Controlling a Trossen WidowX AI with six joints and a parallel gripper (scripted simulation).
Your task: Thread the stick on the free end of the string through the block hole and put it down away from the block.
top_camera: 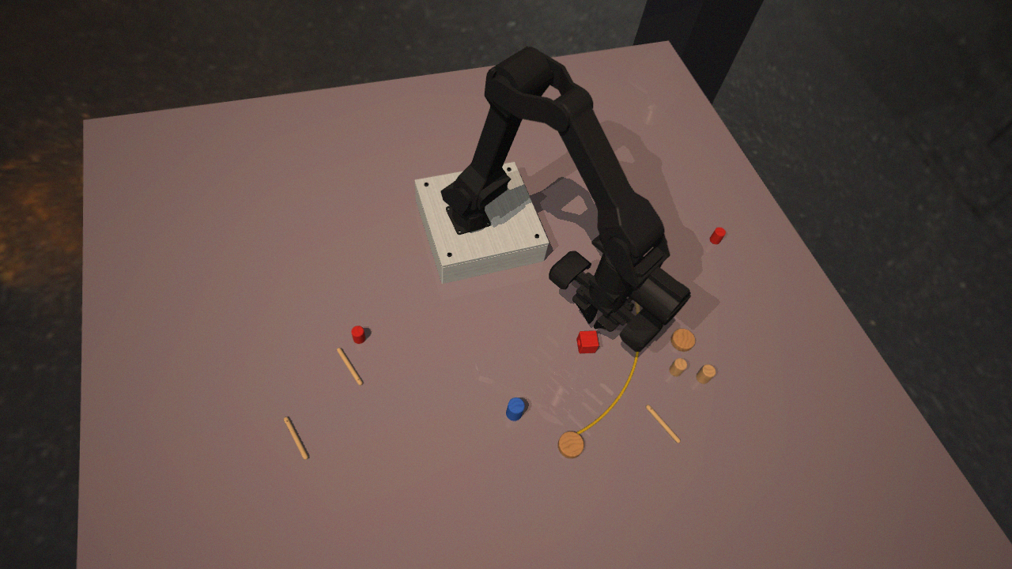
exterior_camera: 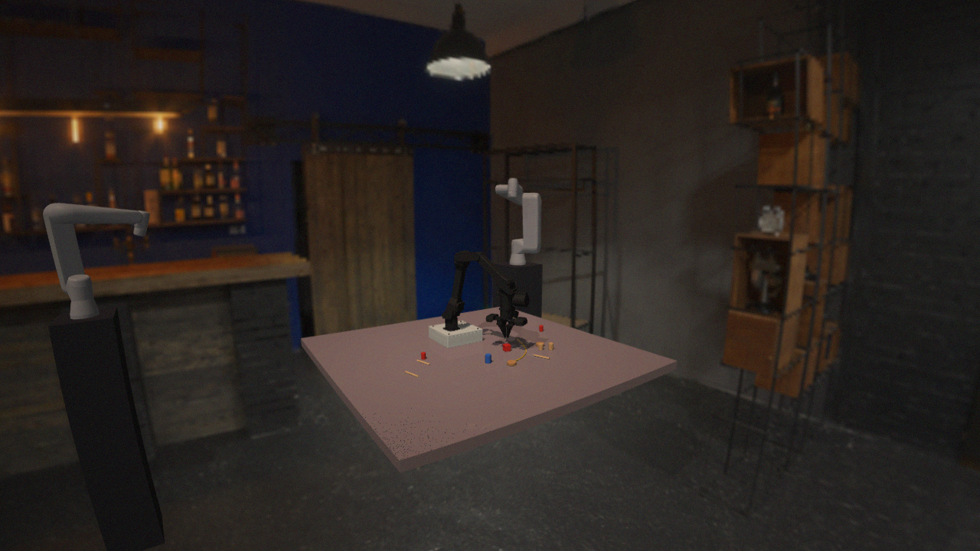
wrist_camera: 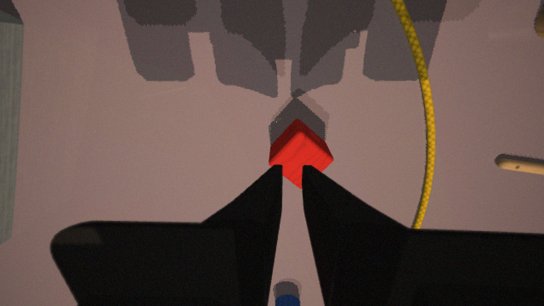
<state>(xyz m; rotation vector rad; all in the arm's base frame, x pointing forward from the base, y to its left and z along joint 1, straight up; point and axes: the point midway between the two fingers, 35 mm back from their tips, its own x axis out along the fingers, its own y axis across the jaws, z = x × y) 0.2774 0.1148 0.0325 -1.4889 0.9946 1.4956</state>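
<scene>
Right now my gripper tip is 10 mm short of the red cube, 10 mm to the left of it and 40 mm above it. Also, from my gripper tip: red cylinder: 140 mm behind, 360 mm to the right, 50 mm below; blue cylinder: 80 mm ahead, 170 mm to the right, 40 mm below.
</scene>
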